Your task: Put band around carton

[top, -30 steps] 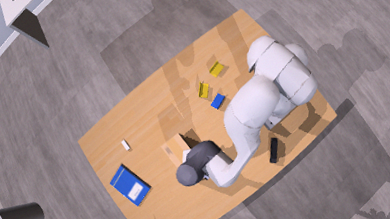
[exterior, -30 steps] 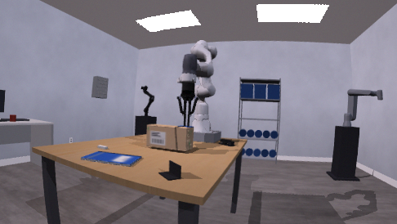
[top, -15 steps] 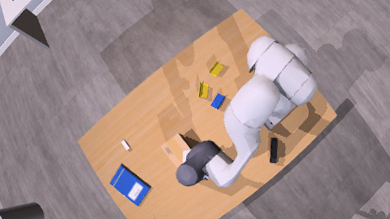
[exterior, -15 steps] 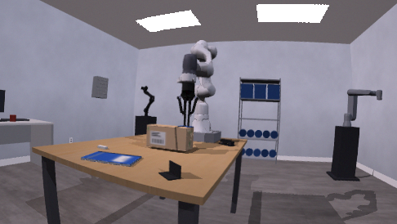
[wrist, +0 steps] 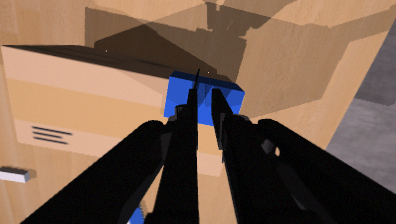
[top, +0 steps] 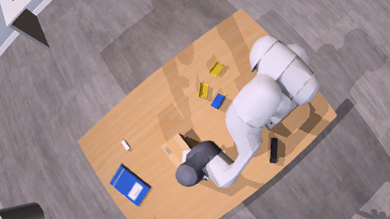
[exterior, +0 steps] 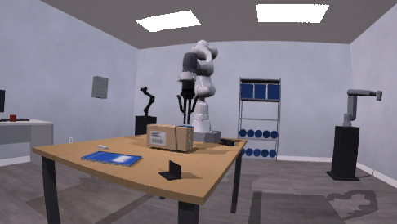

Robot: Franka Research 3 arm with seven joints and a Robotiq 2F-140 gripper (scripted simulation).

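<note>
My hand is 60 mm above the blue corner guard. Round my hand: white block 370 mm to the right, 310 mm ahead, 180 mm below; then black bracket 480 mm ahead, 170 mm below, 160 mm to the left; then brown carton 110 mm below, 80 mm to the right, 50 mm ahead.
</note>
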